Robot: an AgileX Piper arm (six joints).
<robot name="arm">
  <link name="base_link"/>
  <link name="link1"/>
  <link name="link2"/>
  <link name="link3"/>
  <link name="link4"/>
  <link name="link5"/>
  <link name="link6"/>
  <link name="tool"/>
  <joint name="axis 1" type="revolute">
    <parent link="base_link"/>
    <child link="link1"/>
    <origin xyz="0 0 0.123" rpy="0 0 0"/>
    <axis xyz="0 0 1"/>
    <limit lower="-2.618" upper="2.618"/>
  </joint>
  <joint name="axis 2" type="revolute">
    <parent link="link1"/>
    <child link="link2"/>
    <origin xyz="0 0 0" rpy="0 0 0"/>
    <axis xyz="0 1 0"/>
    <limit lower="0" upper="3.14"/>
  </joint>
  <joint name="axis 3" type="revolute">
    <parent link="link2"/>
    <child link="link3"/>
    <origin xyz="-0.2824 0 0.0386" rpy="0 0 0"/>
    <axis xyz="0 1 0"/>
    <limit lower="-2.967" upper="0"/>
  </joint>
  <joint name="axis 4" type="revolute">
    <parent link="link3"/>
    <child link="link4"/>
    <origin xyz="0.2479 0 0.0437" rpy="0 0 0"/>
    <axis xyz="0.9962 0 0.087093"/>
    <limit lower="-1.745" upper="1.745"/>
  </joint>
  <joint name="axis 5" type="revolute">
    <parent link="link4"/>
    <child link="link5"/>
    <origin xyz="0 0 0" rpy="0 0 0"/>
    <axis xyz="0 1 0"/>
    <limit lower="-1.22" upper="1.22"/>
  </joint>
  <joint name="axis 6" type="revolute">
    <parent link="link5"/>
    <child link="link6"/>
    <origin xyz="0.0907 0 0.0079" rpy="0 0 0"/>
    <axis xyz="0.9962 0 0.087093"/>
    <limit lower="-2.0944" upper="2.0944"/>
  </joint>
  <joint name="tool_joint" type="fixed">
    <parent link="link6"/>
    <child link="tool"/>
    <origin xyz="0 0 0" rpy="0 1.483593 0"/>
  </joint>
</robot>
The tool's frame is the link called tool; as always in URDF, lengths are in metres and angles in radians.
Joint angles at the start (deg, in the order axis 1, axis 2, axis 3, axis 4, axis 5, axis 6):
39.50 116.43 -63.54 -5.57 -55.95 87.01
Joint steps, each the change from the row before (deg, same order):
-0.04 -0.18 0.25 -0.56 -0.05 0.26
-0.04 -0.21 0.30 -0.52 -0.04 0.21
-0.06 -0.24 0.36 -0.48 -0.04 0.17
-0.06 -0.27 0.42 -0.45 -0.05 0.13
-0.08 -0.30 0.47 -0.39 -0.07 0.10
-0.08 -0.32 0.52 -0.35 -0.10 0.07
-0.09 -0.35 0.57 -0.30 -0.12 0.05
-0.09 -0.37 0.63 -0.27 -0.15 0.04
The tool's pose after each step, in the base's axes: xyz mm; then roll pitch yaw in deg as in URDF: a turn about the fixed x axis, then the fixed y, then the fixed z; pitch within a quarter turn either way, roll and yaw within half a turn. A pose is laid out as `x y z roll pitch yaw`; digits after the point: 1 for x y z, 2 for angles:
329.6 281.8 200.1 82.09 6.80 133.64
328.5 281.3 200.2 82.17 6.94 134.03
327.3 280.6 200.3 82.28 7.08 134.37
326.0 279.7 200.4 82.41 7.23 134.68
324.6 278.5 200.5 82.54 7.37 134.93
323.2 277.2 200.5 82.66 7.51 135.15
321.7 275.6 200.5 82.79 7.64 135.32
320.0 273.9 200.5 82.92 7.74 135.47

